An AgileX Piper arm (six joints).
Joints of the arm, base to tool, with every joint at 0 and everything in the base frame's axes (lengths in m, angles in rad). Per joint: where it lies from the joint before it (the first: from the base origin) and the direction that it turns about. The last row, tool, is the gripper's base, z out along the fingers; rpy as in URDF.
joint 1: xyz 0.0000 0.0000 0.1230 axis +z
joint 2: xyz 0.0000 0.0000 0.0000 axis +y
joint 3: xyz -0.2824 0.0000 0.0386 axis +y
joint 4: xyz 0.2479 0.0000 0.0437 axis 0.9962 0 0.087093
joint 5: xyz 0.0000 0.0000 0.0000 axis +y
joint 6: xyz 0.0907 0.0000 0.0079 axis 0.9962 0 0.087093
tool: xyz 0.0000 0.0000 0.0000 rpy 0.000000 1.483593 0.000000
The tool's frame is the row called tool.
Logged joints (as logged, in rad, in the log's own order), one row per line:
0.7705 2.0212 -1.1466 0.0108 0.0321 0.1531
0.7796 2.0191 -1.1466 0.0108 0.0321 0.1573
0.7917 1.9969 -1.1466 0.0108 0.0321 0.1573
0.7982 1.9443 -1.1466 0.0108 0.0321 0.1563
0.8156 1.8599 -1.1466 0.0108 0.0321 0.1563
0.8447 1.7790 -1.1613 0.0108 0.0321 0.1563
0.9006 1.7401 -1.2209 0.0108 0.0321 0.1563
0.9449 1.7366 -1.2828 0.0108 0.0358 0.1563
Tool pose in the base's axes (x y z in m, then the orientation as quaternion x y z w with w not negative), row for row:
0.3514 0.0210 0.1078 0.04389 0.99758 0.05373 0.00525
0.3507 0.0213 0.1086 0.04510 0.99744 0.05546 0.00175
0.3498 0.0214 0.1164 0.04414 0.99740 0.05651 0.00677
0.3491 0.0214 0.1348 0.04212 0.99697 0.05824 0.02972
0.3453 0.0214 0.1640 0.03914 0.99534 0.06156 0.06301
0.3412 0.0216 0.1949 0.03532 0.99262 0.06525 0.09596
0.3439 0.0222 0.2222 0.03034 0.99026 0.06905 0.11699
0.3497 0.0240 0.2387 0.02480 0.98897 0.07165 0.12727
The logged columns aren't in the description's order. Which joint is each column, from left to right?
Columns, left to right: joint 5, joint 2, joint 3, joint 6, joint 1, joint 4.
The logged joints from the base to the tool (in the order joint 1, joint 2, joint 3, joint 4, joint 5, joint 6), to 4 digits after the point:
0.0321 2.0212 -1.1466 0.1531 0.7705 0.0108
0.0321 2.0191 -1.1466 0.1573 0.7796 0.0108
0.0321 1.9969 -1.1466 0.1573 0.7917 0.0108
0.0321 1.9443 -1.1466 0.1563 0.7982 0.0108
0.0321 1.8599 -1.1466 0.1563 0.8156 0.0108
0.0321 1.7790 -1.1613 0.1563 0.8447 0.0108
0.0321 1.7401 -1.2209 0.1563 0.9006 0.0108
0.0358 1.7366 -1.2828 0.1563 0.9449 0.0108

